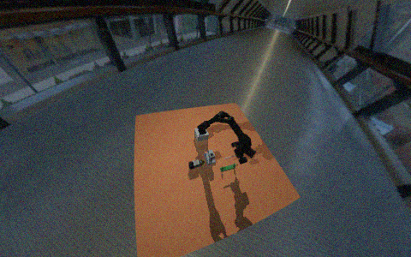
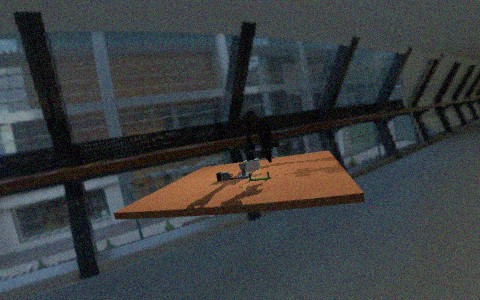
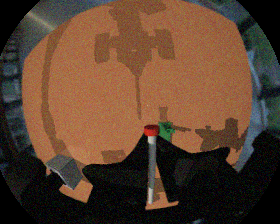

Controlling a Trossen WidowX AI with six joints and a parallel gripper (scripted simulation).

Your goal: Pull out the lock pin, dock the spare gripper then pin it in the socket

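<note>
Right now the green pin cradle is 80 mm to the right of my gripper tip, 70 mm below it and 50 mm ahead of it. The rest, counted from my gripper tip: grey mount 210 mm to the right, 80 mm behind, 40 mm below; then spare gripper 350 mm to the right, 70 mm below, 50 mm behind.
</note>
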